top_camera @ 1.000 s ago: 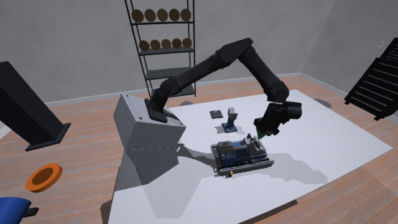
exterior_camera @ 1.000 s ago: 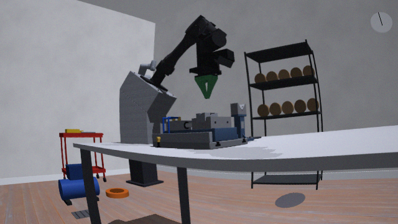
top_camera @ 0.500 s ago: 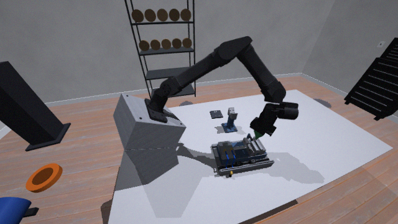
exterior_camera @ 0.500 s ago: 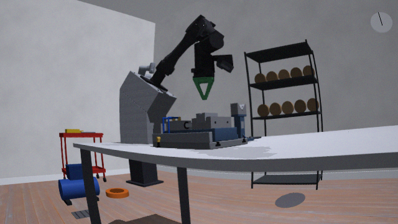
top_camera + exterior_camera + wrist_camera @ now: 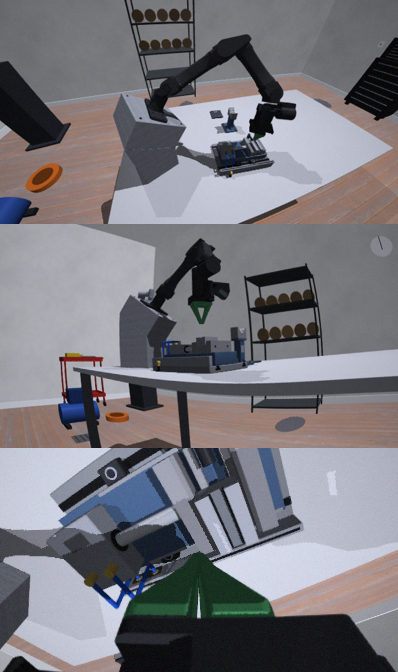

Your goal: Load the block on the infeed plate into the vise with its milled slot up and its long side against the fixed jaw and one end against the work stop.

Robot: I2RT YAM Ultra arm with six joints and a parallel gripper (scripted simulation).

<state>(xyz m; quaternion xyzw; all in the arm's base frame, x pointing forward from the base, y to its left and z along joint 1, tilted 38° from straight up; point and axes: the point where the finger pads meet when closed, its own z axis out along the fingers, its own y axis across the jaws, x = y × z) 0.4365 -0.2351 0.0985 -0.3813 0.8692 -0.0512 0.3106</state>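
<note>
My hand is 60 mm above the part, 20 mm short of it and 10 mm to the left of it. From my hand the other things lie so: cylinder rod: 90 mm below, 50 mm behind, 30 mm to the left; then work stop: 80 mm below, 50 mm to the left, 40 mm ahead; then moving jaw: 90 mm below, 20 mm to the left.
</note>
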